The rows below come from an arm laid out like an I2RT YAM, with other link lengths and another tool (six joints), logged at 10 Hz.
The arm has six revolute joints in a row. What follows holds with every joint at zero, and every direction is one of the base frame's.
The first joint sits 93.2 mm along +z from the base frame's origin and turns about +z.
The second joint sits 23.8 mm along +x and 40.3 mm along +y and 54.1 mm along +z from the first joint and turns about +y.
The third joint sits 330 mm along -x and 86 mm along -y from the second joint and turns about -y.
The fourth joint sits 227.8 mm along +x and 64 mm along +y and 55.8 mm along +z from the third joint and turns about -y.
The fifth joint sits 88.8 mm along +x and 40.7 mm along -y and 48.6 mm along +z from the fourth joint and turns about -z.
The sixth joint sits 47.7 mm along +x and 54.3 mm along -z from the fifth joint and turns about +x.
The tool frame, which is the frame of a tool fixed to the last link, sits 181 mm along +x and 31 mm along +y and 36 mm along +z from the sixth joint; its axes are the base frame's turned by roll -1.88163, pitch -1.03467 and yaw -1.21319 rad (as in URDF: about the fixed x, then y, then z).
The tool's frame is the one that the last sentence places.
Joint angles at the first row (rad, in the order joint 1, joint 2, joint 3, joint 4, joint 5, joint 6):
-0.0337, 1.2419, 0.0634, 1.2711, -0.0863, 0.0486
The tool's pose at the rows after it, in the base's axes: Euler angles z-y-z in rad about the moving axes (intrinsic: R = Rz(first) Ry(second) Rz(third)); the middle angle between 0 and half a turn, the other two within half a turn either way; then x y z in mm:
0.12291 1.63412 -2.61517 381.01 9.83 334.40
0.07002 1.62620 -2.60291 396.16 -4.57 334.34
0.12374 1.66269 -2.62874 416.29 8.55 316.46
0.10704 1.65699 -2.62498 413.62 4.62 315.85
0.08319 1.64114 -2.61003 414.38 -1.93 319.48
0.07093 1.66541 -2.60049 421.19 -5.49 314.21
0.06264 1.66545 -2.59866 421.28 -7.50 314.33
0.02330 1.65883 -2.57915 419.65 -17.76 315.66
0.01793 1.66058 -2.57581 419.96 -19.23 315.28
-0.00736 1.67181 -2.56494 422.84 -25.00 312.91
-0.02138 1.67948 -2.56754 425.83 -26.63 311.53
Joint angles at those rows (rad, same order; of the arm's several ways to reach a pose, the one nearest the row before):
-0.0338, 1.2889, 0.1051, 1.2761, -0.0660, 0.0260
-0.0405, 1.3763, 0.1210, 1.3542, -0.0181, 0.0346
-0.0414, 1.5031, 0.1434, 1.4247, -0.0770, 0.0088
-0.0414, 1.5105, 0.1250, 1.4559, -0.0596, 0.0122
-0.0414, 1.5241, 0.1213, 1.4875, -0.0334, 0.0272
-0.0414, 1.5233, 0.1457, 1.4373, -0.0199, 0.0328
-0.0414, 1.5220, 0.1458, 1.4356, -0.0114, 0.0341
-0.0414, 1.5205, 0.1369, 1.4479, 0.0309, 0.0514
-0.0414, 1.5197, 0.1381, 1.4439, 0.0368, 0.0543
-0.0370, 1.5177, 0.1485, 1.4192, 0.0680, 0.0629
-0.0295, 1.5184, 0.1593, 1.4018, 0.0891, 0.0591

